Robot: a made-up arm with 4 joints.
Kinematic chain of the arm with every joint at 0, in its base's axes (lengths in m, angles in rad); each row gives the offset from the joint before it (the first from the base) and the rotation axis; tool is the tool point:
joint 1: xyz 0 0 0.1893 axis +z
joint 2: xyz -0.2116 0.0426 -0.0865 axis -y
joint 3: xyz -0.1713 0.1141 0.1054 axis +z
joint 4: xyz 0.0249 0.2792 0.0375 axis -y
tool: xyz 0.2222 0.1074 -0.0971
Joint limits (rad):
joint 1: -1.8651..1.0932
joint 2: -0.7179..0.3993
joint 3: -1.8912..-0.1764
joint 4: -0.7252..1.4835
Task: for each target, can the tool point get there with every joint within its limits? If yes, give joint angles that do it. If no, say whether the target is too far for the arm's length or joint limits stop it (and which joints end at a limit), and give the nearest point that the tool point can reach.
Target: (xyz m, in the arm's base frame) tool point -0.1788 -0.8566 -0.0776
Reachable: no: joint limits stop it (at a limit: joint 2, joint 3) | nearest point -0.0447 -0.2141 0.0526 | short by 0.669 m
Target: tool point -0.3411 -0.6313 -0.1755
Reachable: no: joint limits stop it (at a limit: joint 2, joint 3) | nearest point -0.0987 -0.1827 0.0131 | short by 0.544 m
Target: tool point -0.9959 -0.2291 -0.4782
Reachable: no: too far | nearest point -0.5706 0.0180 0.0306 | short by 0.708 m
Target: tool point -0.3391 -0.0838 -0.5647
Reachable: no: joint limits stop it (at a limit: joint 1, joint 2, joint 4) | nearest point -0.2436 0.0251 -0.1061 | short by 0.481 m
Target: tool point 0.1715 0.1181 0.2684
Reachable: yes | joints -0.4694 -0.0895 -0.9186 0.6191
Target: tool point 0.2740 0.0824 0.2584
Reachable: yes | joints -0.9713 -0.0940 -0.7212 0.5778
